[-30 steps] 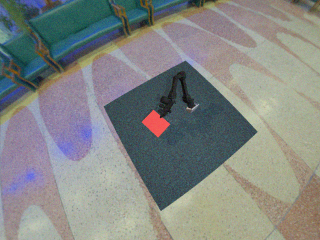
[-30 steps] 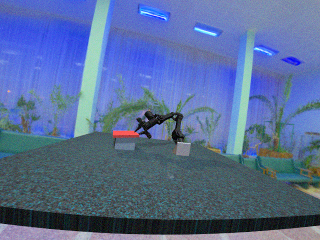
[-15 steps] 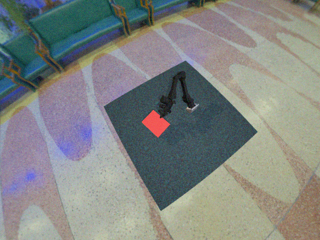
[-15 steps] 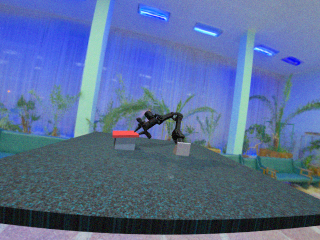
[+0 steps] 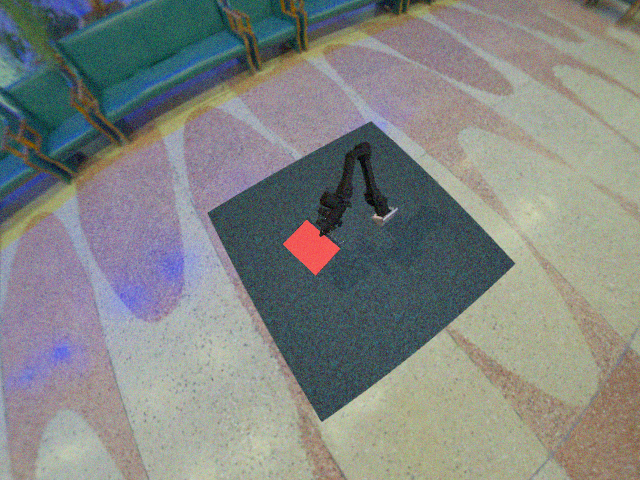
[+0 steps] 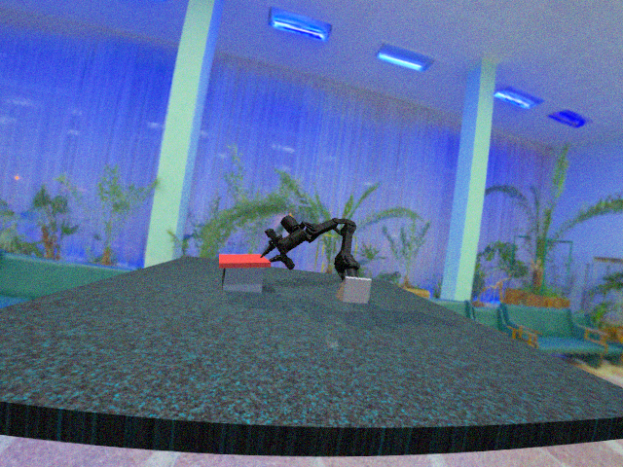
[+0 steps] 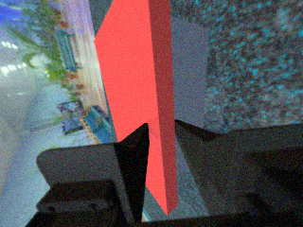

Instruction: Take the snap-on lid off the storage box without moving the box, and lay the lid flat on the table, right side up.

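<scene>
Now: the red lid 8 cm ahead of my gripper tip and 1 cm to the left of it. Round my gripper tip: grey storage box: 7 cm ahead, 6 cm below, 1 cm to the left.
</scene>
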